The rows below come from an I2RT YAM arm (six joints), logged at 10 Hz.
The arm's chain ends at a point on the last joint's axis. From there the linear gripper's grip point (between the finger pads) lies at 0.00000 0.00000 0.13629 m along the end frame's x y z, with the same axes.
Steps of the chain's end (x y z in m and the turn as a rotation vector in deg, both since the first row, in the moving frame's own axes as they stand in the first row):
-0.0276 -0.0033 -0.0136 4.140 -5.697 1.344
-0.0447 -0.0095 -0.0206 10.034 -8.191 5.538
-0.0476 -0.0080 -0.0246 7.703 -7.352 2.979
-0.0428 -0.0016 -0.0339 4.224 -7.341 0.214
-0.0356 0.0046 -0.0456 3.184 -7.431 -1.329
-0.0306 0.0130 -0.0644 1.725 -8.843 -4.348
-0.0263 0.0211 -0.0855 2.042 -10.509 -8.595
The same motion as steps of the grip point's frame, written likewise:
-0.0410 -0.0133 -0.0146 4.140 -5.697 1.344
-0.0628 -0.0341 -0.0241 10.034 -8.191 5.538
-0.0645 -0.0267 -0.0269 7.703 -7.352 2.979
-0.0602 -0.0116 -0.0354 4.224 -7.341 0.214
-0.0533 -0.0027 -0.0470 3.184 -7.431 -1.329
-0.0517 0.0097 -0.0661 1.725 -8.843 -4.348
-0.0514 0.0182 -0.0879 2.042 -10.509 -8.595

